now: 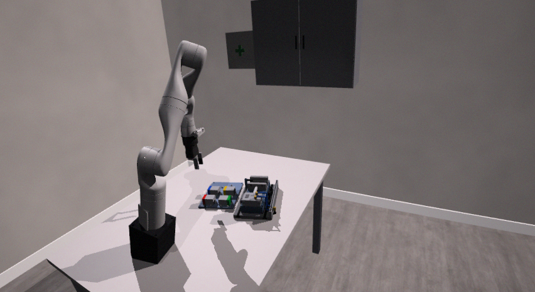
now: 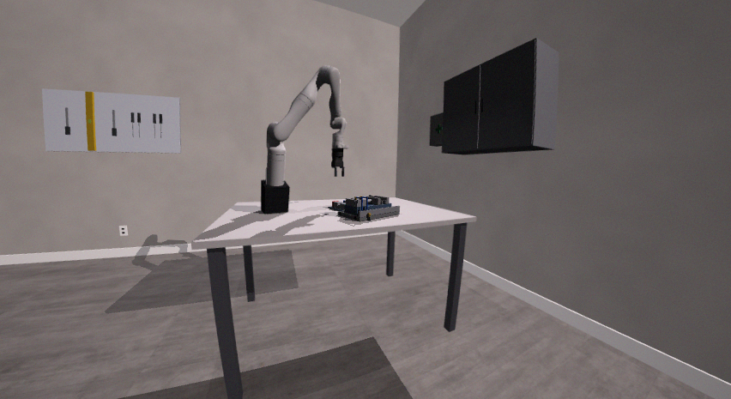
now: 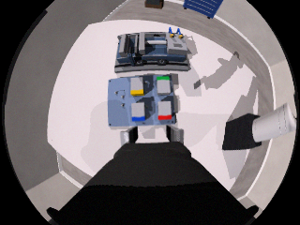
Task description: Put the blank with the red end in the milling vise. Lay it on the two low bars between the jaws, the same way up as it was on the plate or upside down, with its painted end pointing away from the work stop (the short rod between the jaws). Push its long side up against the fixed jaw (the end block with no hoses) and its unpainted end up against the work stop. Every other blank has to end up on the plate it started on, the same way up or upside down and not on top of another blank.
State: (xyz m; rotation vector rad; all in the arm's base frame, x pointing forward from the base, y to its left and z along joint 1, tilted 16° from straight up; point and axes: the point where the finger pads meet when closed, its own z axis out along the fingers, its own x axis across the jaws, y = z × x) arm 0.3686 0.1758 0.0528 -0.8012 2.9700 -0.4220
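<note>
Now: the blue blank 19 cm below my hand, 6 cm ahead of it and 2 cm to the right of it. Also, from my hand: plate (22 cm below, 8 cm ahead, 6 cm to the right); yellow blank (19 cm below, 11 cm ahead, 9 cm to the right); green-ended blank (19 cm below, 14 cm to the right, 3 cm ahead).
</note>
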